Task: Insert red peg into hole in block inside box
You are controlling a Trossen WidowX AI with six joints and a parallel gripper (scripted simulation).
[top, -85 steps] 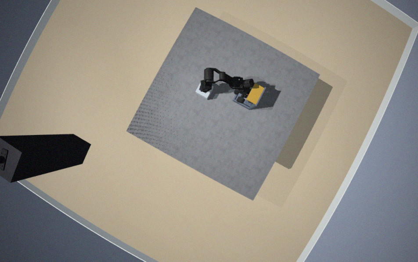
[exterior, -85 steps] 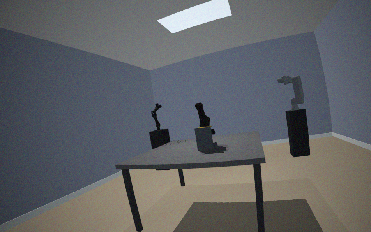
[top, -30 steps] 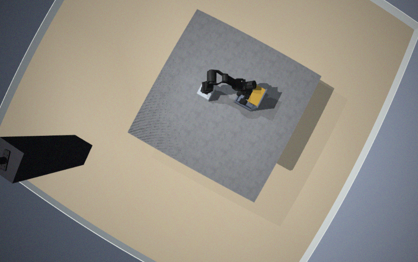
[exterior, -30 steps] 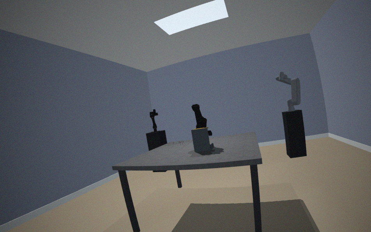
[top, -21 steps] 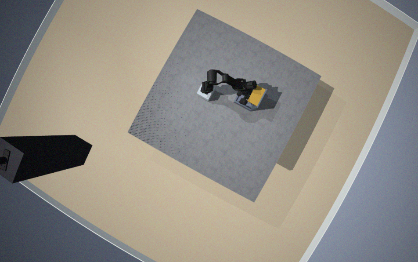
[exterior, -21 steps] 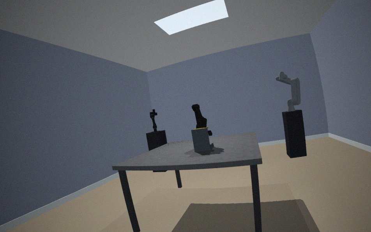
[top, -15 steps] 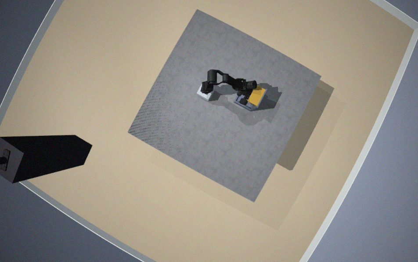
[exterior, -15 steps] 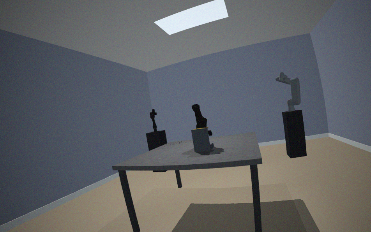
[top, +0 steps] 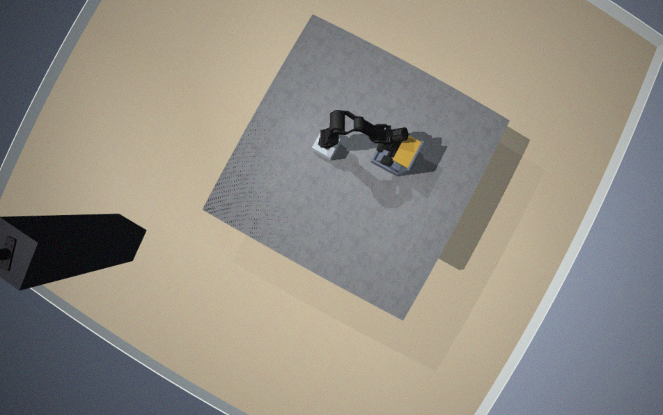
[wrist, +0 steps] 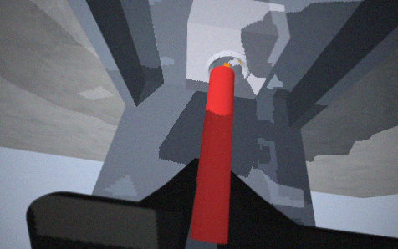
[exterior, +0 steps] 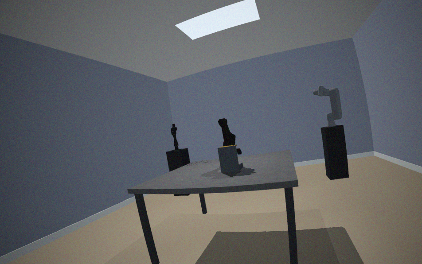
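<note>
Now: gripper tip 10 mm past the orange roof and 120 mm below it. Also, from my gripper tip: red peg 30 mm behind, 10 mm below.
</note>
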